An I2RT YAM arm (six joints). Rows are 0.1 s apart.
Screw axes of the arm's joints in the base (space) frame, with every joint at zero. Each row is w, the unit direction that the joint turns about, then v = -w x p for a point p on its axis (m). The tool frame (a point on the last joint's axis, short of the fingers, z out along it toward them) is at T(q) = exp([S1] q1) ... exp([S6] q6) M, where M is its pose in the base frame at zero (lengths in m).
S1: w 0 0 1 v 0 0 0
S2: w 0 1 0 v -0.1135 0 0.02
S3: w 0 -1 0 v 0.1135 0 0.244
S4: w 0 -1 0 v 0.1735 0 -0.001
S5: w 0 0 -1 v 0 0.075 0
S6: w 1 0 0 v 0 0.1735 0
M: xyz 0.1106 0 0.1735 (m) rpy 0 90 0 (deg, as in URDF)
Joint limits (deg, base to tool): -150..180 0..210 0..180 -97..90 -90..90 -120..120
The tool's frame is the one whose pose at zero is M.
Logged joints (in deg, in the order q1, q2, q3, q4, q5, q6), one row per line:
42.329, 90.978, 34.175, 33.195, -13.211, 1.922
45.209, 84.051, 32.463, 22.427, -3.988, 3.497
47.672, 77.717, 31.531, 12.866, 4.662, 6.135
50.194, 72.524, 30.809, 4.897, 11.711, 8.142
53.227, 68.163, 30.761, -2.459, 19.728, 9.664
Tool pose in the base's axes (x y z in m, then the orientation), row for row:
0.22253, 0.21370, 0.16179, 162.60, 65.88, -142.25
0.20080, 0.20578, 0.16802, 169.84, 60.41, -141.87
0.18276, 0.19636, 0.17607, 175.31, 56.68, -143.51
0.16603, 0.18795, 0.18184, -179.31, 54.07, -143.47
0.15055, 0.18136, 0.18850, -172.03, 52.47, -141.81
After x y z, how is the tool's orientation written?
As angles about the fixed x, y, z axes (roll, pitch, yaw), in degrees.
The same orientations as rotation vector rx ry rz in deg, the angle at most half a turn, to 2 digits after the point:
-48.66, 106.60, 41.32
-45.83, 113.27, 33.46
-41.82, 118.03, 26.01
-39.48, 120.86, 19.61
-37.58, 121.92, 12.16

